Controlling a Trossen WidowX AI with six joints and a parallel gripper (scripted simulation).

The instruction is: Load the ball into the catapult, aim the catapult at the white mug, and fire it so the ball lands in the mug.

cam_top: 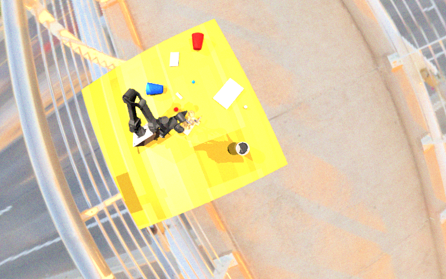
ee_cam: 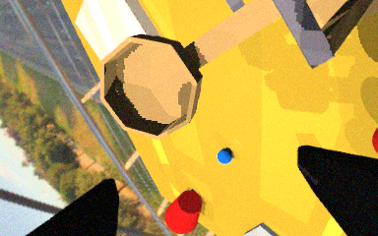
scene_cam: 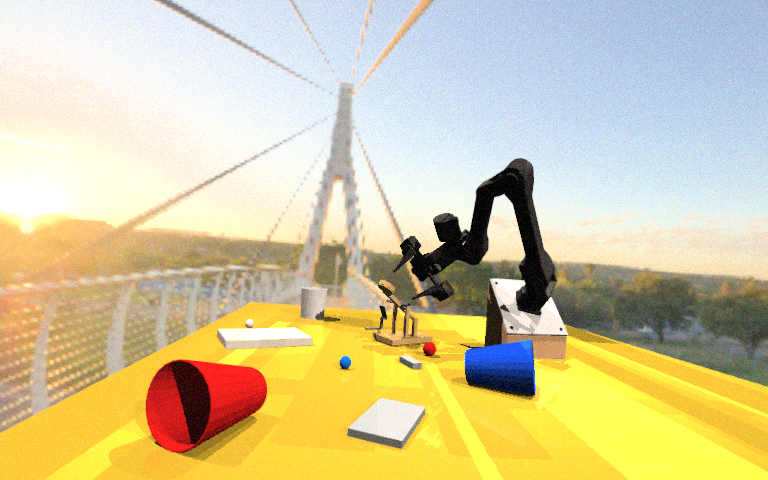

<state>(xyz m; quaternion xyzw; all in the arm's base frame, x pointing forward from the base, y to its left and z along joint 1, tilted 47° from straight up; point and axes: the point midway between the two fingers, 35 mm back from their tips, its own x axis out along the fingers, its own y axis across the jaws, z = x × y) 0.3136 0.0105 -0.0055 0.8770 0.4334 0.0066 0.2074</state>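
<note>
The wooden catapult lies 80 mm below my gripper tip, 50 mm to the right of it and 20 mm ahead of it. The rest, counted from my gripper tip: small grey block: 160 mm to the left, 150 mm below, 10 mm behind; red ball: 140 mm below, 70 mm to the left, 70 mm behind; blue ball: 220 mm to the left, 140 mm below, 120 mm ahead.
</note>
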